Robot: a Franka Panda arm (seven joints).
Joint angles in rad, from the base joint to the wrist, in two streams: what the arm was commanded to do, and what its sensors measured. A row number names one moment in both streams.
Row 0, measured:
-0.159, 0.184, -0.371, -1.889, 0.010, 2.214, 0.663
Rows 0 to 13, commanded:
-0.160, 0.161, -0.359, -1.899, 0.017, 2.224, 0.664
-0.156, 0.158, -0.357, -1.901, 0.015, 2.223, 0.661
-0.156, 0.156, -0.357, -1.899, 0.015, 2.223, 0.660
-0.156, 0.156, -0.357, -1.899, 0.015, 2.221, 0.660
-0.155, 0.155, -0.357, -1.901, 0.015, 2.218, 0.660
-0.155, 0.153, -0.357, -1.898, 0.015, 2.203, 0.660
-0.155, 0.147, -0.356, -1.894, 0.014, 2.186, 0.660
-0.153, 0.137, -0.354, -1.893, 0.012, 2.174, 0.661
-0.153, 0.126, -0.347, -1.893, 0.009, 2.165, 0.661
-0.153, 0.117, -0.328, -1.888, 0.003, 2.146, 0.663
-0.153, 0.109, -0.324, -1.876, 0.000, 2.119, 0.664
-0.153, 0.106, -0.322, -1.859, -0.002, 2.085, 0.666
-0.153, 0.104, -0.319, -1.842, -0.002, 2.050, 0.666
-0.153, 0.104, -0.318, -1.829, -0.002, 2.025, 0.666
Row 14, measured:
-0.149, 0.126, -0.333, -1.870, 0.010, 2.118, 0.662
